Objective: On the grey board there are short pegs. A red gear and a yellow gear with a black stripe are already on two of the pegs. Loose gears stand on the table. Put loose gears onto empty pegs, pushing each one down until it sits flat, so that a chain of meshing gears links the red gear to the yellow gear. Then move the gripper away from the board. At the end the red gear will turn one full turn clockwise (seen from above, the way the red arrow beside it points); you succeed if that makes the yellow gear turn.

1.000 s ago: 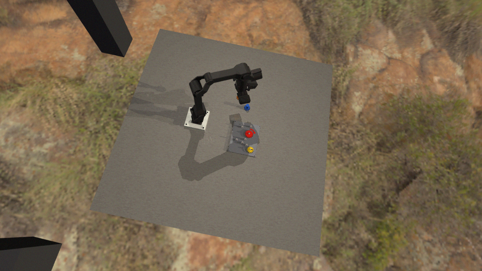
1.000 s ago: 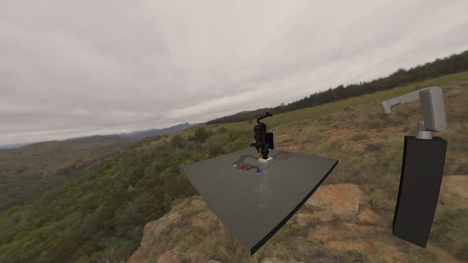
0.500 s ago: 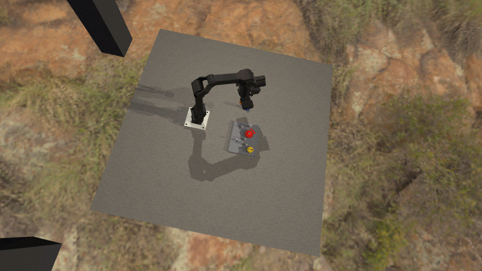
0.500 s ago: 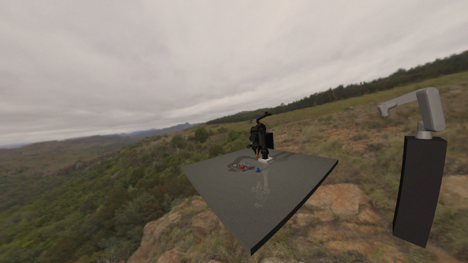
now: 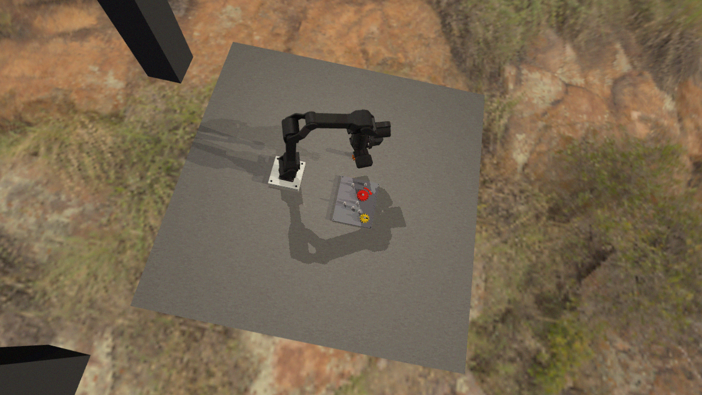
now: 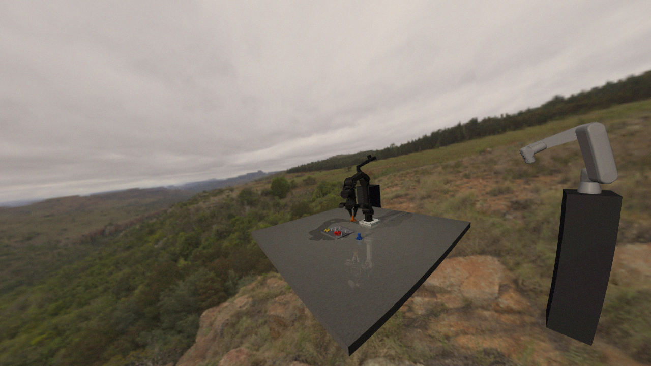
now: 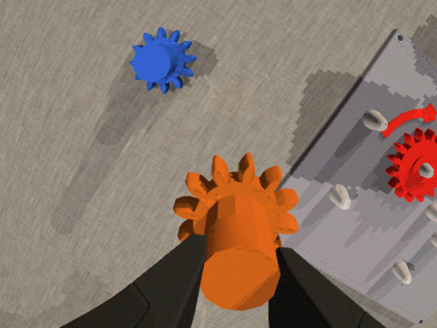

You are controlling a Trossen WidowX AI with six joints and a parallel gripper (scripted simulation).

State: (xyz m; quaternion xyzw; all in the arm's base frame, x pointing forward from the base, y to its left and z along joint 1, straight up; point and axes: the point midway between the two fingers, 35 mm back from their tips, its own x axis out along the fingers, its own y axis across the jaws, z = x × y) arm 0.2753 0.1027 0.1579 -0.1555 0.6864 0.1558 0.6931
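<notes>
Now: gripper tip 4 cm short of the grey board, 15 cm to the left of it and 14 cm above it. Round my gripper tip: blue gear (1 cm ahead, 6 cm to the left, 13 cm below); then red arrow (8 cm ahead, 9 cm to the right, 14 cm below); then orange gear (1 cm below).
</notes>
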